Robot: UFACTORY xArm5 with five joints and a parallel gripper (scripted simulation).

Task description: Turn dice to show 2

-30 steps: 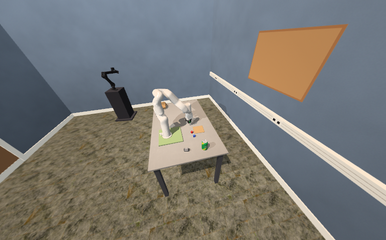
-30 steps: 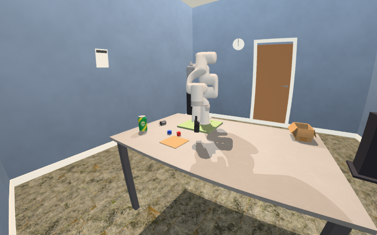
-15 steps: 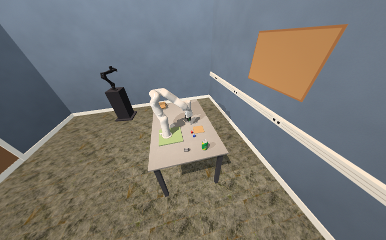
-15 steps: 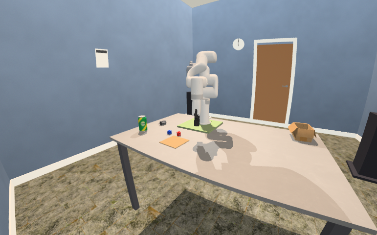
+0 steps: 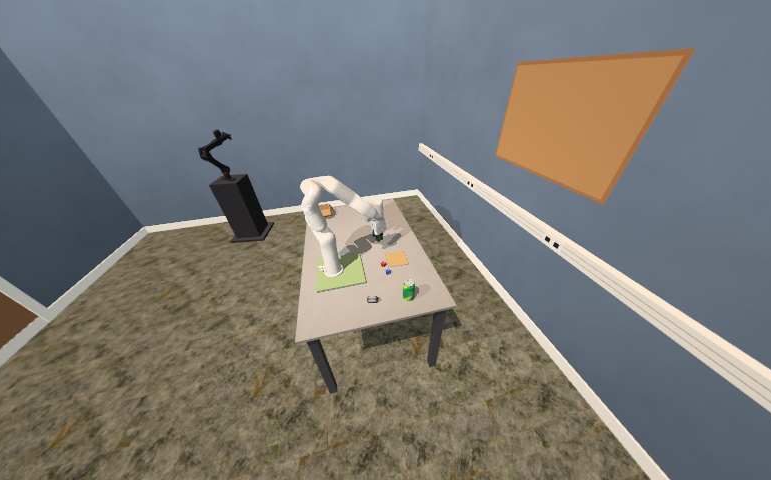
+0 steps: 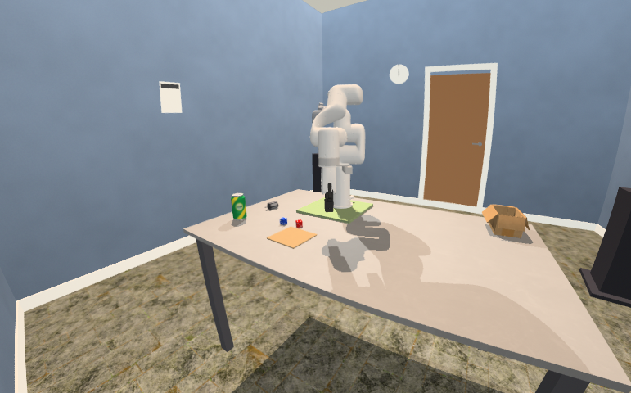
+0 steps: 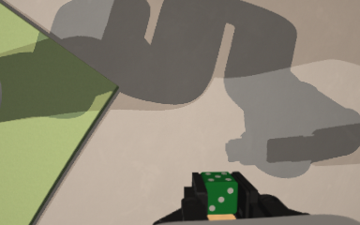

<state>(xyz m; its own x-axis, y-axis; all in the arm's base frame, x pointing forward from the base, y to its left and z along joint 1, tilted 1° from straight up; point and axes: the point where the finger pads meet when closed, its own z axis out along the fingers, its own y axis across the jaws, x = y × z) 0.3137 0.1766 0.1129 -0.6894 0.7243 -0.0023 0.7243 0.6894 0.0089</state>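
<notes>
The mat lies 12 cm below my hand, 11 cm ahead of it and 10 cm to the right of it. Also, from my hand: blue die (23 cm to the right, 11 cm below, 4 cm ahead); then green die (1 cm below); then red die (15 cm to the right, 11 cm below, 1 cm ahead).
</notes>
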